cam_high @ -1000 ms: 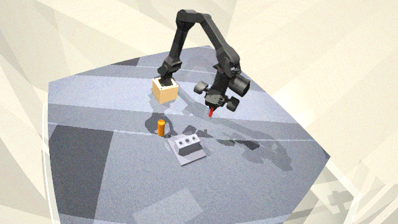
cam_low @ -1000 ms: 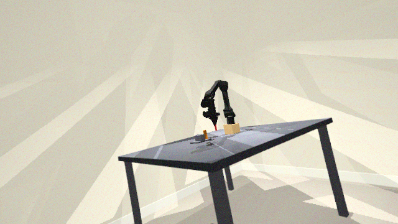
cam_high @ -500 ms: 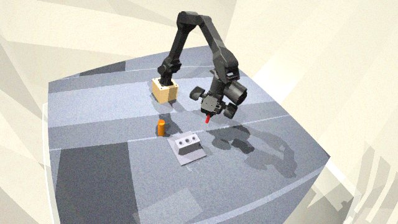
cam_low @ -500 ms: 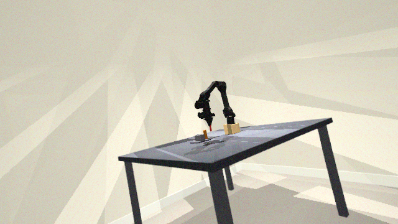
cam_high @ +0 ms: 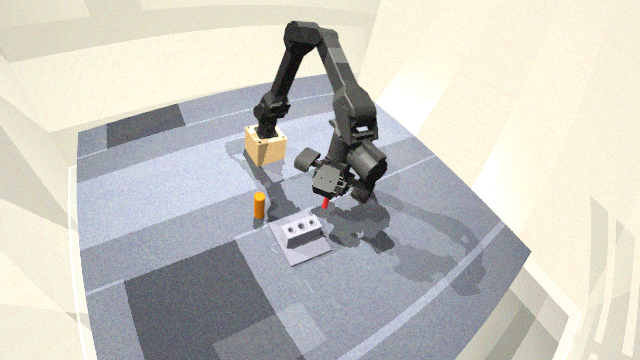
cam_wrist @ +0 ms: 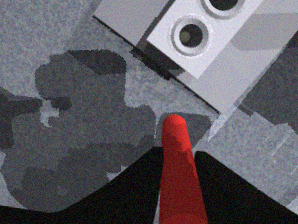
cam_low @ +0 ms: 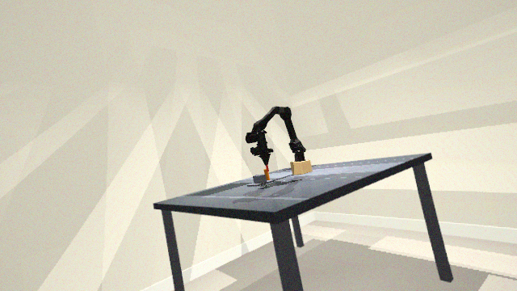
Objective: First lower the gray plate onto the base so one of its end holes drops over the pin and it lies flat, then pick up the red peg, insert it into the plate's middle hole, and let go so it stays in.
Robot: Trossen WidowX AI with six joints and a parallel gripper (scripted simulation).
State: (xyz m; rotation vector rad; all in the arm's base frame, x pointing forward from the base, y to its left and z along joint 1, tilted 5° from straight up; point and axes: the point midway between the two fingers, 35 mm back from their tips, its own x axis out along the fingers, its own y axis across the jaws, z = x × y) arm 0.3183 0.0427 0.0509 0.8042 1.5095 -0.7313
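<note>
The gray plate lies 7 cm to the right of my gripper tip, 7 cm below it and 3 cm ahead of it. The rest, counted from my gripper tip: base 11 cm below, 6 cm to the right, 2 cm ahead; red peg right at my gripper tip; orange cylinder 15 cm to the right, 8 cm behind, 7 cm below.
</note>
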